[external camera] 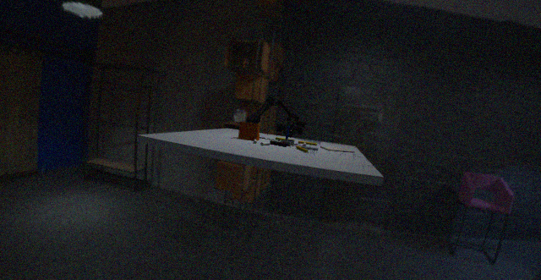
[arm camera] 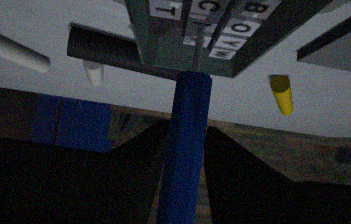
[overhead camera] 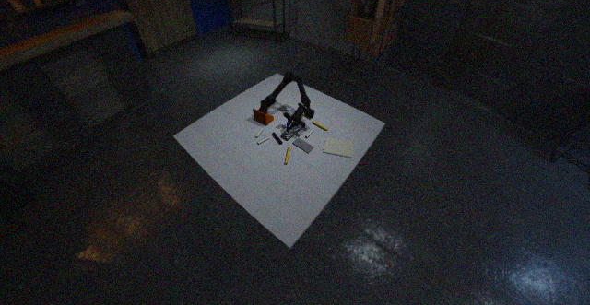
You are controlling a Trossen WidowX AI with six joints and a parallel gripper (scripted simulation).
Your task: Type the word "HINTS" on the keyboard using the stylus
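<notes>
My gripper tip is 8 cm to the left of the dark stick, 6 cm above it and 4 cm past it. Round my gripper tip: grey slab (15 cm ahead, 7 cm below); grey stylus tip (5 cm below); blue stylus (1 cm below).
</notes>
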